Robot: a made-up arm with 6 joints. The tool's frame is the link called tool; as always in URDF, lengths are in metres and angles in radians. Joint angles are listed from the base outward.
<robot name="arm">
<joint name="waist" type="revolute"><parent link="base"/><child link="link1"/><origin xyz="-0.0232 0.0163 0.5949" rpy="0 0 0"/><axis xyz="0 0 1"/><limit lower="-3.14" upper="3.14"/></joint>
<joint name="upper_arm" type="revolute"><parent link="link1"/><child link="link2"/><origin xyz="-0.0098 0.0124 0.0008" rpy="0 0 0"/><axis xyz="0 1 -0.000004"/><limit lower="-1.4" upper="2.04"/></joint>
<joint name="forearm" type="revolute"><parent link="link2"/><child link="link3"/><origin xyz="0.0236 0.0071 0.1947" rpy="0 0 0"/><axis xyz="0 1 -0.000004"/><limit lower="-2.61" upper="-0.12"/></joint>
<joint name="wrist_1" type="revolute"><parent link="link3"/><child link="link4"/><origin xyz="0.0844 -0.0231 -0.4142" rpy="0 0 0"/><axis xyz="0 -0.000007 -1"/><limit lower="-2.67" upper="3.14"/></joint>
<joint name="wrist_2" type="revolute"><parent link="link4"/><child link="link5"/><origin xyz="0.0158 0 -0.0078" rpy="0 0 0"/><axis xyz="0 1 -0.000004"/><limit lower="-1.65" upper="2.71"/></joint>
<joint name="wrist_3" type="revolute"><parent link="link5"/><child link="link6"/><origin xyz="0.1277 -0.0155 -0.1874" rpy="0 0 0"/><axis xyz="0 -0.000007 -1"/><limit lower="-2.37" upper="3.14"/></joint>
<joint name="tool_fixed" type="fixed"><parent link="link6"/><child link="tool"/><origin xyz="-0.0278 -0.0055 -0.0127" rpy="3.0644 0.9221 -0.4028"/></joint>
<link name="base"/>
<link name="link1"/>
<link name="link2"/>
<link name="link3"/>
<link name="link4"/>
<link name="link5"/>
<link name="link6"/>
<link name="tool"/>
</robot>
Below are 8 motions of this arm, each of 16 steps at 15 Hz.
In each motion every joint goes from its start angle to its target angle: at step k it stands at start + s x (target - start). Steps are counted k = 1, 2, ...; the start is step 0. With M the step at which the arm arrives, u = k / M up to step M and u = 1 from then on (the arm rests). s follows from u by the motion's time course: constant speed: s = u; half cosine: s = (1 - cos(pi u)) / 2; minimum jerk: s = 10 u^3 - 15 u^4 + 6 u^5.
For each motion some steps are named. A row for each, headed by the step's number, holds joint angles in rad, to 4 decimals.
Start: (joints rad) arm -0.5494 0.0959 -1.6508 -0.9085 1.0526 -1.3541
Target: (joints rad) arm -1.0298 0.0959 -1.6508 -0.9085 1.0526 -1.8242
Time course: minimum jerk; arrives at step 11
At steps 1, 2, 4, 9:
1: -0.5525 0.0959 -1.6508 -0.9085 1.0526 -1.3572
2: -0.5710 0.0959 -1.6508 -0.9085 1.0526 -1.3752
4: -0.6727 0.0959 -1.6508 -0.9085 1.0526 -1.4748
9: -1.0082 0.0959 -1.6508 -0.9085 1.0526 -1.8031

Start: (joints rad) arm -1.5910 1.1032 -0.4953 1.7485 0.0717 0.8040
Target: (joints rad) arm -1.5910 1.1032 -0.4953 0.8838 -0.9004 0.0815
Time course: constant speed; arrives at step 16
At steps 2, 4, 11, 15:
2: -1.5910 1.1032 -0.4953 1.6404 -0.0498 0.7137
4: -1.5910 1.1032 -0.4953 1.5323 -0.1713 0.6234
11: -1.5910 1.1032 -0.4953 1.1540 -0.5966 0.3073
15: -1.5910 1.1032 -0.4953 0.9378 -0.8396 0.1267

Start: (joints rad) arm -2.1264 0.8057 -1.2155 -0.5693 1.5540 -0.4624
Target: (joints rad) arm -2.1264 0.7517 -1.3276 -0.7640 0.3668 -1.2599
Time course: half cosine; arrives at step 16
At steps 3, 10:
3: -2.1264 0.8011 -1.2249 -0.5857 1.4540 -0.5296
10: -2.1264 0.7684 -1.2930 -0.7039 0.7332 -1.0137

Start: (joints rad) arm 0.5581 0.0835 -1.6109 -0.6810 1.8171 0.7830
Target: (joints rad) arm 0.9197 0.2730 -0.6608 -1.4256 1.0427 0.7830
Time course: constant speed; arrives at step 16
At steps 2, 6, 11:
2: 0.6033 0.1072 -1.4921 -0.7741 1.7203 0.7830
6: 0.6937 0.1546 -1.2546 -0.9602 1.5267 0.7830
11: 0.8067 0.2138 -0.9577 -1.1929 1.2847 0.7830

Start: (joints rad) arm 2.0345 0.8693 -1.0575 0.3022 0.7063 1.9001
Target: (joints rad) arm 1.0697 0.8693 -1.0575 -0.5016 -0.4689 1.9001
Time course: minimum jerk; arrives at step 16
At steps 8, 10, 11, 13, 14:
8: 1.5521 0.8693 -1.0575 -0.0997 0.1187 1.9001
10: 1.3352 0.8693 -1.0575 -0.2804 -0.1455 1.9001
11: 1.2434 0.8693 -1.0575 -0.3569 -0.2574 1.9001
13: 1.1168 0.8693 -1.0575 -0.4624 -0.4116 1.9001
14: 1.0852 0.8693 -1.0575 -0.4887 -0.4500 1.9001

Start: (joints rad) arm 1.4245 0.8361 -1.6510 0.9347 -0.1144 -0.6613
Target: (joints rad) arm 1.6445 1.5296 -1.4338 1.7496 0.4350 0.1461
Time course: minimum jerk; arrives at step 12
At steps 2, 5, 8, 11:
2: 1.4323 0.8607 -1.6433 0.9636 -0.0949 -0.6326
5: 1.5008 1.0765 -1.5757 1.2172 0.0760 -0.3814
8: 1.5983 1.3841 -1.4794 1.5786 0.3197 -0.0234
11: 1.6434 1.5261 -1.4349 1.7455 0.4322 0.1420

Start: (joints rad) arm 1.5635 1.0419 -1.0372 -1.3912 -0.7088 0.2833
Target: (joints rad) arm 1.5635 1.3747 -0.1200 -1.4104 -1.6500 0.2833
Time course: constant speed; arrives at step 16
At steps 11, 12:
11: 1.5635 1.2707 -0.4066 -1.4044 -1.3559 0.2833
12: 1.5635 1.2915 -0.3493 -1.4056 -1.4147 0.2833

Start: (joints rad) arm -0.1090 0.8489 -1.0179 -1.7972 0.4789 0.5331
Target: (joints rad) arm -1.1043 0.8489 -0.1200 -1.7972 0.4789 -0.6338
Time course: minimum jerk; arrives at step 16
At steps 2, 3, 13, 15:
2: -0.1250 0.8489 -1.0035 -1.7972 0.4789 0.5144
3: -0.1575 0.8489 -0.9741 -1.7972 0.4789 0.4762
13: -1.0558 0.8489 -0.1638 -1.7972 0.4789 -0.5769
15: -1.1021 0.8489 -0.1220 -1.7972 0.4789 -0.6312

